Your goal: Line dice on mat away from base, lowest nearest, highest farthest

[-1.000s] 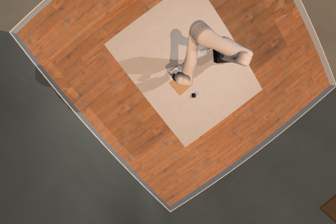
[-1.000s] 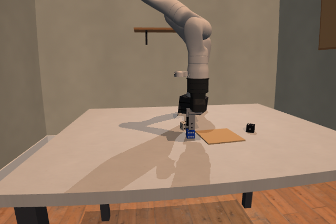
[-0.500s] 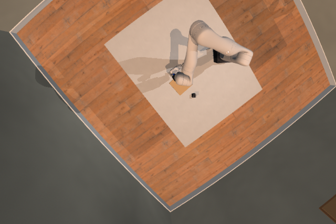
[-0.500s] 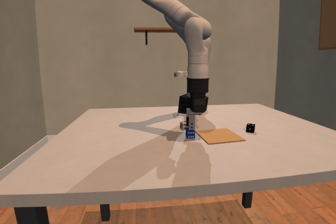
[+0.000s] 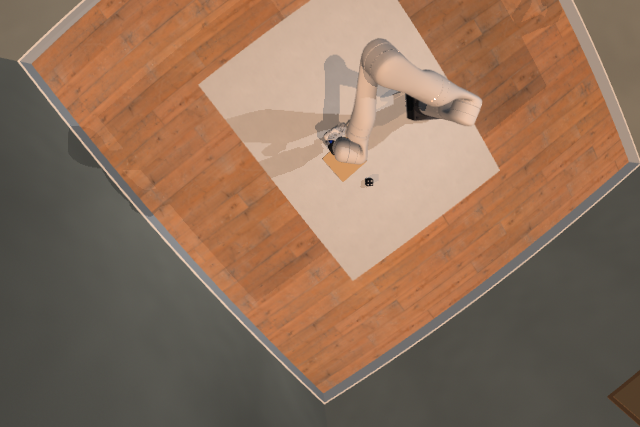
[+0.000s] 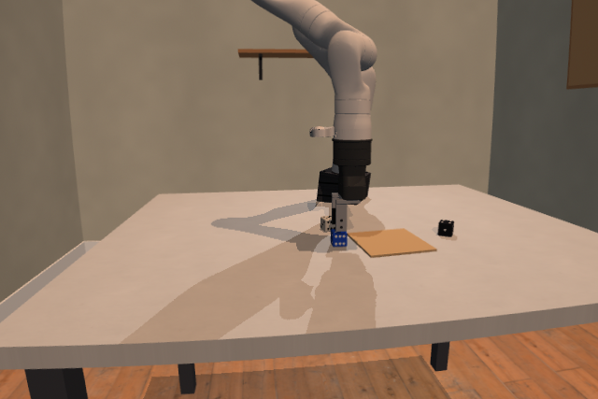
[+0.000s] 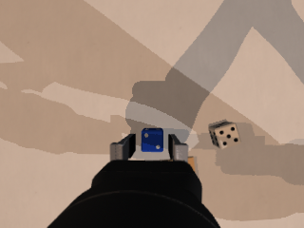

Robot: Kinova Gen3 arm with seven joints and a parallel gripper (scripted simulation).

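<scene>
The blue die lies 40 mm below my hand. Also, from my hand: white die (100 mm behind, 40 mm below, 10 mm to the left); then mat (110 mm to the left, 50 mm below, 10 mm ahead).
</scene>
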